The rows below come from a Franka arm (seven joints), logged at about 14 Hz.
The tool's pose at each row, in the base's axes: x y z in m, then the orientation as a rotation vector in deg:
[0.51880 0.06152 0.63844 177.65 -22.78 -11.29]
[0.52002 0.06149 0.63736 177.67 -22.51 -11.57]
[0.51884 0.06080 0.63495 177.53 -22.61 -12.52]
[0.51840 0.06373 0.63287 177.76 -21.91 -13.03]
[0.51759 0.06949 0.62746 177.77 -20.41 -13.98]
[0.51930 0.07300 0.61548 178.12 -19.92 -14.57]
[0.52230 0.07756 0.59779 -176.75 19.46 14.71]
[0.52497 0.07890 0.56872 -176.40 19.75 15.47]
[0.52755 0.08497 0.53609 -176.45 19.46 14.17]
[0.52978 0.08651 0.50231 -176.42 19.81 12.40]
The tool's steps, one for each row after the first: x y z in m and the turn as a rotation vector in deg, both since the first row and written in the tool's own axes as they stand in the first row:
[0.00131 -0.00030 0.00092 -0.03 -0.18 -0.17]
[0.00065 0.00060 0.00345 -0.16 -0.77 -0.10]
[-0.00025 -0.00218 0.00559 -0.06 -1.11 -0.57]
[-0.00181 -0.00769 0.01110 -0.29 -1.69 -1.52]
[0.00042 -0.01182 0.02279 -0.02 -2.09 -1.87]
[0.00433 -0.01743 0.03999 1.68 -2.47 -2.18]
[0.01014 -0.02013 0.06850 1.88 -3.00 -1.99]
[0.01512 -0.02748 0.10059 2.06 -2.19 -2.18]
[0.02104 -0.03038 0.13383 2.34 -1.08 -1.96]

